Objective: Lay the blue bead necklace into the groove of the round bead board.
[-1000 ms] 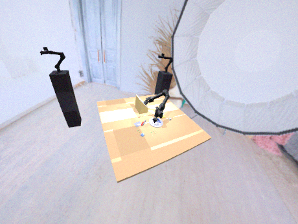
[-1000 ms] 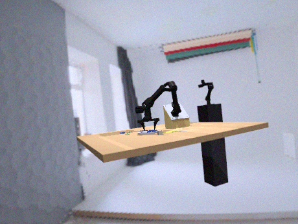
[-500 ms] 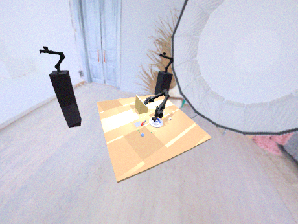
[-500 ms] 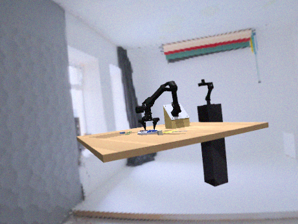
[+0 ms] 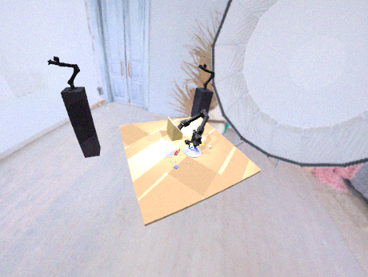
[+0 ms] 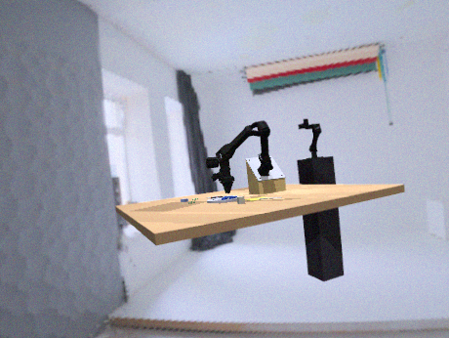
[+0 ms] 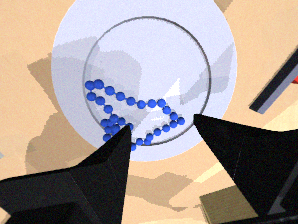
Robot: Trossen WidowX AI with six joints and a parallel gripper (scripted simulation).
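The round bead board is 3 cm below my gripper tip and 2 cm ahead of it. From my gripper tip the other things lie so: yellow flat piece: 16 cm to the left, 10 cm behind, 4 cm below; then red-and-grey object: 18 cm to the right, 3 cm below; then white cylinder: 24 cm to the left, 3 cm ahead, 2 cm below.
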